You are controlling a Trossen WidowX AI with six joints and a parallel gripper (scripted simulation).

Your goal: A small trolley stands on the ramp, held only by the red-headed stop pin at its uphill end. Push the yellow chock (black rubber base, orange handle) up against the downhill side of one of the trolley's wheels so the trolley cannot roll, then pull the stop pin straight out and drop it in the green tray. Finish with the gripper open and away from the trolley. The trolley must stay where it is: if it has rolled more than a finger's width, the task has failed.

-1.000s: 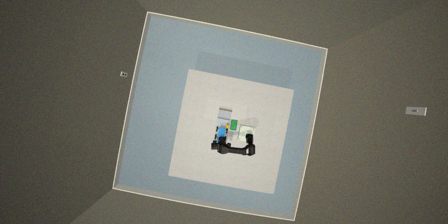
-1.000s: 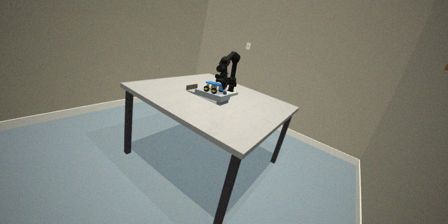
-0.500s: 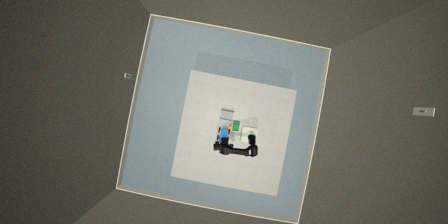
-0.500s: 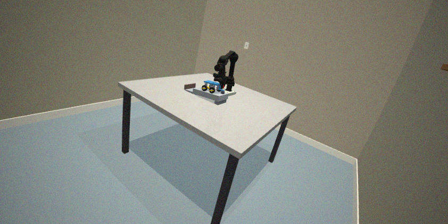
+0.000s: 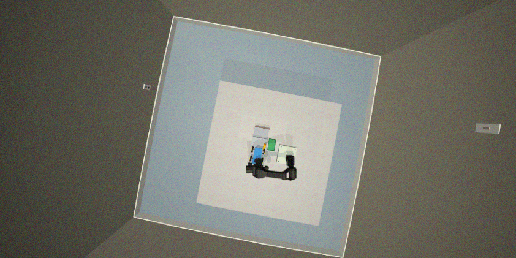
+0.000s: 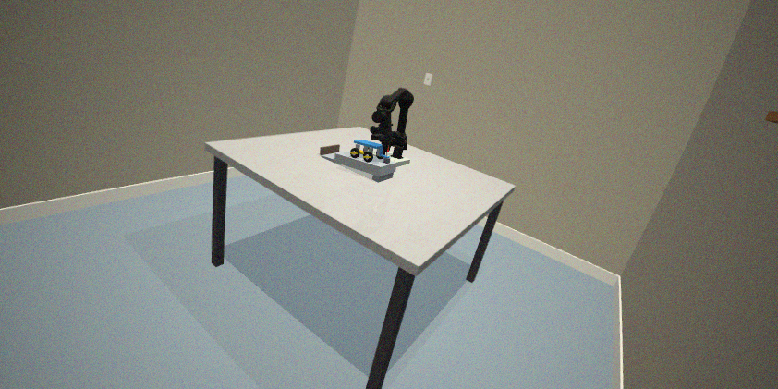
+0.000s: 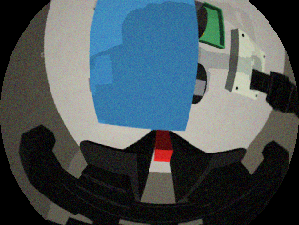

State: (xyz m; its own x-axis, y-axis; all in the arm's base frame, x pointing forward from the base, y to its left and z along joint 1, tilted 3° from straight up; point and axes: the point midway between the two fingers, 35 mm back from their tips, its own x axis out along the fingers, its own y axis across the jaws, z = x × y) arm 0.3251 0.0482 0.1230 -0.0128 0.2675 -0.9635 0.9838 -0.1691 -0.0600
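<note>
Now: gripper tip 180 mm to the left of the yellow chock, 60 mm past it and 50 mm above it. The rest, counted from my gripper tip: blue trolley (100 mm to the right, 20 mm below); red-headed stop pin (right at my gripper tip); grey ramp (110 mm to the right, 90 mm below).
</note>
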